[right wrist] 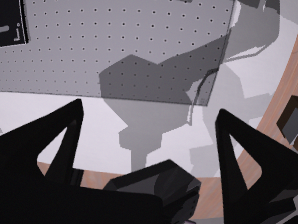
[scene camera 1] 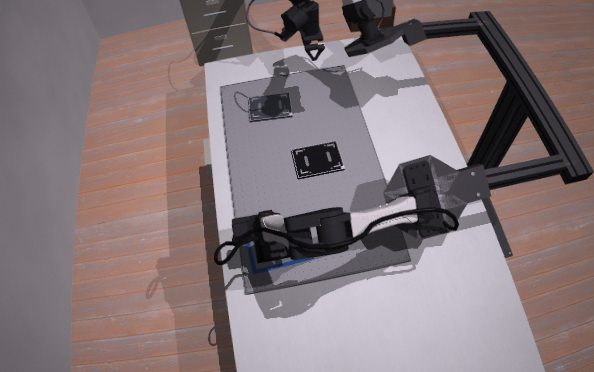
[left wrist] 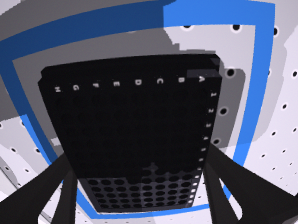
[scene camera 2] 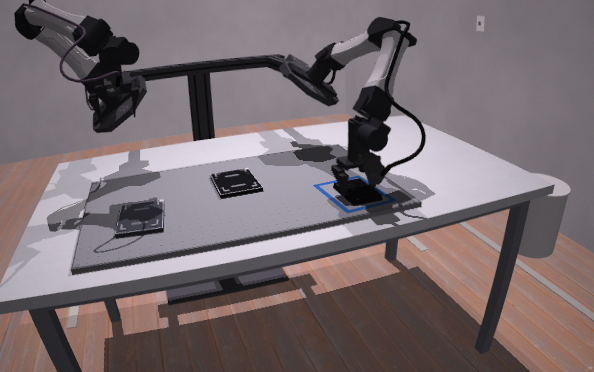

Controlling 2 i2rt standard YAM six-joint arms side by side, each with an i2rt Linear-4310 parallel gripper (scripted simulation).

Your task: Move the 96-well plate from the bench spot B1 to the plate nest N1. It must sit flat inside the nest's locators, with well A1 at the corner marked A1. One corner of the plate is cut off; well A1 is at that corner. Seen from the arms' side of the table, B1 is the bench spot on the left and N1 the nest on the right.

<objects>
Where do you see a black 96-well plate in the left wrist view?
150, 166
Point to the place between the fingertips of the right gripper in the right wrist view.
At 151, 110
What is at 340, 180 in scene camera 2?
The left gripper.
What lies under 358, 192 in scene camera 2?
A black 96-well plate.
</objects>
